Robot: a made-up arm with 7 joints. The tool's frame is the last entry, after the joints. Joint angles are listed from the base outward. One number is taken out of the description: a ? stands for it. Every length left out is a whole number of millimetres.
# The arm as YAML. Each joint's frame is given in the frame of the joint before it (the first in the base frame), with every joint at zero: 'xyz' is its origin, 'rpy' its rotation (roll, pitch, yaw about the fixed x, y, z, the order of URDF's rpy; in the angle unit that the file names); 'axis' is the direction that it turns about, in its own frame. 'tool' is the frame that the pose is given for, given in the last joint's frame.
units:
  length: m
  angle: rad
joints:
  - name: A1
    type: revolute
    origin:
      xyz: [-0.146, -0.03, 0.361]
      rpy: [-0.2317, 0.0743, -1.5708]
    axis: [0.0, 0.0, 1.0]
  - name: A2
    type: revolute
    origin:
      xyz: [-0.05, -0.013, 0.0]
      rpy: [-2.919, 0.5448, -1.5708]
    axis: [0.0, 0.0, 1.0]
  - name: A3
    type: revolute
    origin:
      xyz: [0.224, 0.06, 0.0]
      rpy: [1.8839, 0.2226, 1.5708]
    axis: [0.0, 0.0, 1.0]
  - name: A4
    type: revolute
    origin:
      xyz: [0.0, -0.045, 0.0]
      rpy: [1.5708, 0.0, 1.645]
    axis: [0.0, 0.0, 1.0]
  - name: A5
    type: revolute
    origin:
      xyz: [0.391, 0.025, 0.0]
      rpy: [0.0, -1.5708, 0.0]
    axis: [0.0, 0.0, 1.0]
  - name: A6
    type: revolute
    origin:
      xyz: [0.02, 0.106, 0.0]
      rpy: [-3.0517, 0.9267, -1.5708]
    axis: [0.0, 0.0, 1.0]
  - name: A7
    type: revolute
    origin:
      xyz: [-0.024, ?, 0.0]
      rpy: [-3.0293, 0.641, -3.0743]
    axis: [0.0, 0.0, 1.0]
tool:
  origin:
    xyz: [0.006, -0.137, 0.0]
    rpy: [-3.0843, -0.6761, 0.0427]
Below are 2 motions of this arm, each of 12 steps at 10 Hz.
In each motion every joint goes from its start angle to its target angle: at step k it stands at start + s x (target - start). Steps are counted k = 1, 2, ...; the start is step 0. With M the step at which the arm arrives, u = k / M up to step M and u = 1 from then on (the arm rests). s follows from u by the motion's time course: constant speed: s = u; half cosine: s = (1 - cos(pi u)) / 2; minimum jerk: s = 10 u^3 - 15 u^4 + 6 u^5.
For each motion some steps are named. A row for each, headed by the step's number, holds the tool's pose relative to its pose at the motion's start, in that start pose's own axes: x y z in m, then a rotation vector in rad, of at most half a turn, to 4 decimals.
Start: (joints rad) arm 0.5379 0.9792 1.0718 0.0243 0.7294 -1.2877 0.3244
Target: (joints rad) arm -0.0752 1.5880 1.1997 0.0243 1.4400 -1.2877 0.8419
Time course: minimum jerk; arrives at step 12
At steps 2, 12:
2: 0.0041 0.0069 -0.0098 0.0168 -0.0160 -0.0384
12: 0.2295 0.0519 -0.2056 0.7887 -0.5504 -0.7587

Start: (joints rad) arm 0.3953 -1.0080 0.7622 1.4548 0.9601 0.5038 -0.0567
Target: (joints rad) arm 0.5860 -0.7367 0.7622 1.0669 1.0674 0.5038 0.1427
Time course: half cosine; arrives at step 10
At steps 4, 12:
4: 0.0284 -0.0103 -0.0555 0.0043 -0.1523 -0.0132
12: 0.0986 -0.0381 -0.1429 0.0181 -0.4325 -0.0144

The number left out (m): 0.111
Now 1 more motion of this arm.
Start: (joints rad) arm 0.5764 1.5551 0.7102 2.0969 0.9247 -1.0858 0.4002
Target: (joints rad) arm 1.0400 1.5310 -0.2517 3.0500 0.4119 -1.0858 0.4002
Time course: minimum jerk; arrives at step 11
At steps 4, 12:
4: -0.0798 0.1192 0.0629 -0.1092 -0.0047 -0.3345
12: -0.0298 0.5784 0.1124 -0.8371 -0.0854 -1.3068

